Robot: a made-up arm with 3 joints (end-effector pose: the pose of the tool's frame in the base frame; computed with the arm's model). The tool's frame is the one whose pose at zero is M.
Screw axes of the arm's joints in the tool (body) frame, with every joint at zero. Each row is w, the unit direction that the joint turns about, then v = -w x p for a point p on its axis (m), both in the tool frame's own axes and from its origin. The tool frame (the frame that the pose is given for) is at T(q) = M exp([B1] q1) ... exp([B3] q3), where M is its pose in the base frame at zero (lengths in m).
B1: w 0 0 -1 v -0.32 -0.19 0
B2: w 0 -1 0 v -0.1 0 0.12
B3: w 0 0 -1 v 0.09 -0.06 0
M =
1 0 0 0.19
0 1 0 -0.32
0 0 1 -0.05
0 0 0 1
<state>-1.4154 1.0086 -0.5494</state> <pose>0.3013 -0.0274 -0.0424 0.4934 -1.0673 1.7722</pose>
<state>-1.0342 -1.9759 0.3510</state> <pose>0.3506 -0.0877 -0.3248 -1.2789 1.5414 0.4423</pose>
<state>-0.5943 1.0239 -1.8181</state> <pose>0.1785 -0.3306 -0.1338 -0.7429 -1.0587 2.1504</pose>
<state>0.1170 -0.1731 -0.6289</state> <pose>0.1058 -0.3164 -0.0611 0.0638 0.1630 0.5106</pose>
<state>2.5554 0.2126 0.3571</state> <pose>-0.3528 0.1819 -0.0211 -0.2772 -0.1414 -2.8971</pose>
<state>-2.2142 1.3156 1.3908</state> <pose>0.3543 0.2825 0.0294 1.3127 0.3097 0.6986</pose>
